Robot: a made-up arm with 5 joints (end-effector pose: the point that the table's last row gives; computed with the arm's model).
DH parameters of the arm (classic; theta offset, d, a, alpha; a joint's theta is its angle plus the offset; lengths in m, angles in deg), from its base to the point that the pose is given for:
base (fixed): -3.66 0 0.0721 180
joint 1: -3.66 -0.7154 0.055 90
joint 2: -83.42 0 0.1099 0
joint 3: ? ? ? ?
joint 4: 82.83 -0.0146 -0.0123 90
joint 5: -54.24 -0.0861 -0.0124 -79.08
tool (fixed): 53.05 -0.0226 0 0
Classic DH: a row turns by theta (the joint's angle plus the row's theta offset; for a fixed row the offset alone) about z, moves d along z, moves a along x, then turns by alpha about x.
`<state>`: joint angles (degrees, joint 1 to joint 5).
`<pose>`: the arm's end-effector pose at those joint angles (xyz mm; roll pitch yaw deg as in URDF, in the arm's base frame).
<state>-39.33 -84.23 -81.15 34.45 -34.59</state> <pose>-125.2 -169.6 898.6 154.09 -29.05 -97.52</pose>
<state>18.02 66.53 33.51 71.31 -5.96</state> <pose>77.2 -22.0 594.3 165.78 32.90 -165.90</pose>
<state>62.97 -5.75 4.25 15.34 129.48</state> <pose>193.1 -313.1 791.2 -153.04 10.44 -23.90</pose>
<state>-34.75 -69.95 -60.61 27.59 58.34</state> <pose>-24.0 -116.9 1012.4 102.59 -39.24 -159.75</pose>
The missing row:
joint 3: -89.41 0 -0.185 0
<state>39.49 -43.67 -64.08 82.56 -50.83</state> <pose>112.2 -33.7 995.8 34.72 -18.96 -80.44</pose>
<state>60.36 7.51 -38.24 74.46 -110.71</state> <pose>235.2 -271.2 829.1 28.49 68.99 -117.81</pose>
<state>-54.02 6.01 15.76 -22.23 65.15</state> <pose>298.0 240.8 713.6 -103.16 -34.60 72.61</pose>
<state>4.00 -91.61 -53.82 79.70 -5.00</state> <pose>-49.8 -11.4 915.0 67.00 -63.53 -103.86</pose>
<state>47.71 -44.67 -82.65 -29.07 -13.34</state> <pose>-53.4 115.9 1032.5 155.21 1.38 162.16</pose>
